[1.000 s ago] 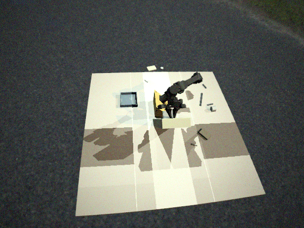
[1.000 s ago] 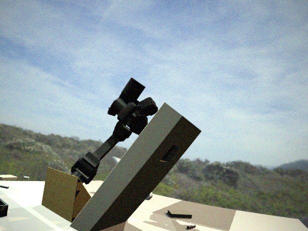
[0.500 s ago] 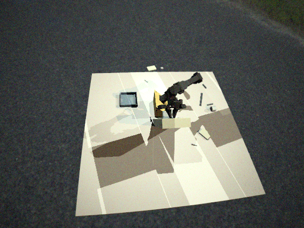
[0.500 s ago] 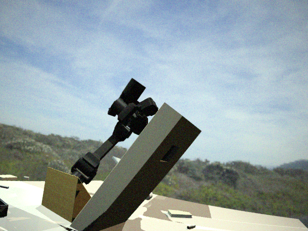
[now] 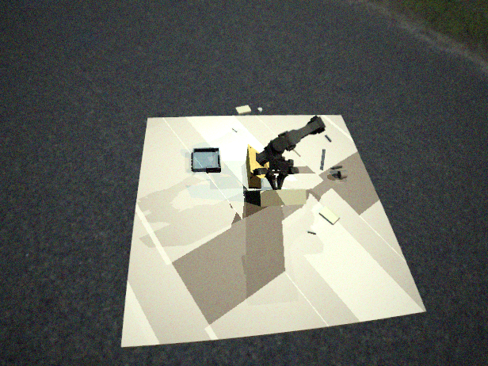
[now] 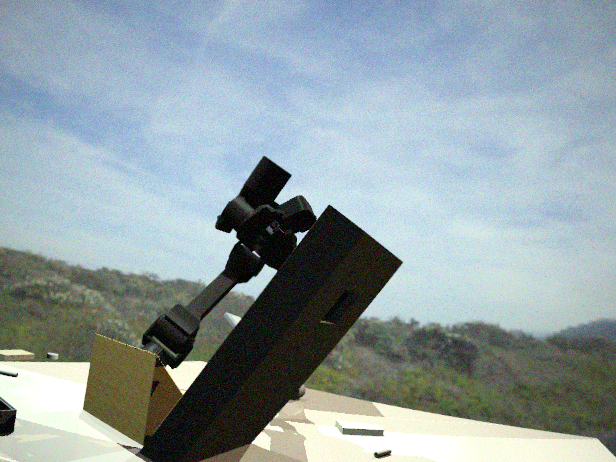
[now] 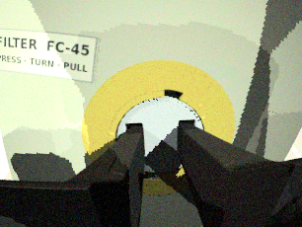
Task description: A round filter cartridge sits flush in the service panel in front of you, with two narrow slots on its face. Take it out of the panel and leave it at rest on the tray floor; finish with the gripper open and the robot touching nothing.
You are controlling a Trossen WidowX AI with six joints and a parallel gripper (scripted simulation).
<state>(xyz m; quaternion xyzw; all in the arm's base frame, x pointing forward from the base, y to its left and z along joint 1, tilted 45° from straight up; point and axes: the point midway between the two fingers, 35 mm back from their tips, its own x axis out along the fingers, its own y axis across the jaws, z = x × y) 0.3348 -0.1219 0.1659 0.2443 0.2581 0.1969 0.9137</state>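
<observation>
Right now my gripper tip is 10 mm short of the round filter cartridge and 10 mm above it. Also, from my gripper tip: blue-grey tray (390 mm behind, 320 mm to the right, 270 mm below).
</observation>
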